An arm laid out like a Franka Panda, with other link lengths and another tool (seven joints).
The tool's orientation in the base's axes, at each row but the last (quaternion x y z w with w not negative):
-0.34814, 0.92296, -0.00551, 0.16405
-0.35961, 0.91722, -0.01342, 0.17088
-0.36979, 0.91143, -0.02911, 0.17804
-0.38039, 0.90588, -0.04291, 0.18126
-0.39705, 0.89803, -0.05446, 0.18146
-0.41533, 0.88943, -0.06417, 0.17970
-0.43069, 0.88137, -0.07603, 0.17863
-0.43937, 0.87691, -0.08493, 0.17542
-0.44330, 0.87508, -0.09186, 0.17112
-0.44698, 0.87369, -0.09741, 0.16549
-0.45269, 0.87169, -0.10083, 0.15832
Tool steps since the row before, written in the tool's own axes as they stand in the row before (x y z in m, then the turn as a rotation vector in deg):
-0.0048, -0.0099, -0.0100, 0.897, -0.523, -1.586
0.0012, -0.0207, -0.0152, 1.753, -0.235, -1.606
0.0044, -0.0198, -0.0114, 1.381, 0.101, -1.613
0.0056, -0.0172, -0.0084, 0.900, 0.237, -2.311
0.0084, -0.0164, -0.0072, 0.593, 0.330, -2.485
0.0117, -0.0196, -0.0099, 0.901, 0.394, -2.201
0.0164, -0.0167, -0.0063, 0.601, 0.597, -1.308
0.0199, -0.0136, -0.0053, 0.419, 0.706, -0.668
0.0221, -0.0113, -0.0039, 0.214, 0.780, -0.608
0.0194, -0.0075, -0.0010, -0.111, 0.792, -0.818
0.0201, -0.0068, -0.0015, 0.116, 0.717, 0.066
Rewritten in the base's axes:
0.0067, -0.0054, 0.0121, -0.782, -1.139, 1.297
0.0078, -0.0176, 0.0170, -1.562, -1.496, 1.014
0.0063, -0.0183, 0.0130, -1.541, -0.999, 1.071
0.0049, -0.0166, 0.0099, -1.574, -0.606, 1.833
0.0035, -0.0176, 0.0083, -1.513, -0.326, 2.059
0.0034, -0.0219, 0.0112, -1.635, -0.509, 1.697
0.0006, -0.0233, 0.0065, -1.274, -0.130, 0.888
-0.0029, -0.0241, 0.0044, -1.010, 0.084, 0.306
-0.0052, -0.0245, 0.0023, -0.930, 0.293, 0.272
-0.0053, -0.0201, -0.0006, -0.840, 0.569, 0.528
-0.0063, -0.0203, -0.0001, -0.581, 0.311, -0.312

